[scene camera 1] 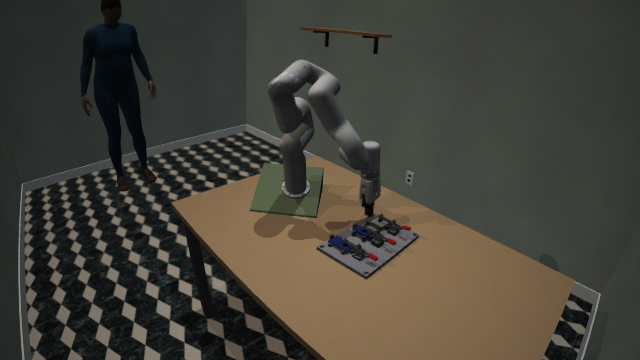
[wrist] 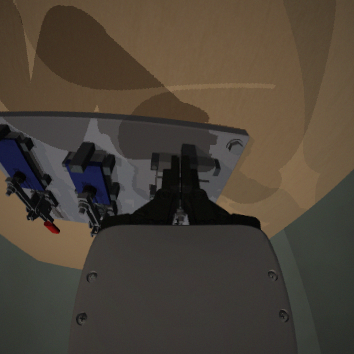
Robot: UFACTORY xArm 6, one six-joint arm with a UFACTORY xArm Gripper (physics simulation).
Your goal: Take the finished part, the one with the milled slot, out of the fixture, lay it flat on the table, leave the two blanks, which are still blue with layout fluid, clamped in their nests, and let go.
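Places are measured from the arm's base along level axes (x right, y back, z down), in metres.
Where they show: gripper, between the fingertips: point(scene camera 1: 368, 214) point(wrist: 179, 167); arm's base, origin of its link: point(scene camera 1: 296, 187).
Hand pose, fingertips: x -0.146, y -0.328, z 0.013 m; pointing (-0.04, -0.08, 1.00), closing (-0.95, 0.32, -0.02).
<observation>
Things, the pixels of their centre, and the offset from my fingertips. Level surfaces: height alone.
- nearer blank, middle of its body: point(wrist: 17, 164) point(scene camera 1: 341, 244) dy -0.079, dx +0.199, dz +0.021 m
- middle blank, middle of its body: point(wrist: 91, 179) point(scene camera 1: 362, 232) dy -0.067, dx +0.089, dz +0.015 m
- grey finished part, middle of its body: point(wrist: 181, 183) point(scene camera 1: 378, 222) dy -0.041, dx -0.018, dz +0.018 m
- wooden table, height of its surface: dz +0.047 m
The grey fixture plate point(scene camera 1: 340, 257) point(wrist: 50, 132) lies on the table. Two blue blanks sit in its nests under clamps: the nearer blank point(scene camera 1: 341, 243) point(wrist: 20, 162) and the middle blank point(scene camera 1: 361, 230) point(wrist: 92, 177). The grey finished part point(scene camera 1: 378, 222) is in the third nest, at the far end; in the wrist view it is shadowed and largely covered by the fingers, and its slot cannot be made out. My gripper point(scene camera 1: 369, 214) point(wrist: 179, 167) is shut and empty, pointing down just above this third nest. Whether the fingertips touch anything there cannot be told.
Toggle clamps with red handles point(scene camera 1: 372, 256) point(scene camera 1: 390, 241) point(scene camera 1: 406, 227) stand along the plate. The third clamp is hidden behind my gripper in the wrist view. A green base plate point(scene camera 1: 265, 195) carries the arm on the wooden table point(scene camera 1: 450, 300). A person point(scene camera 1: 115, 65) stands beyond the table.
</observation>
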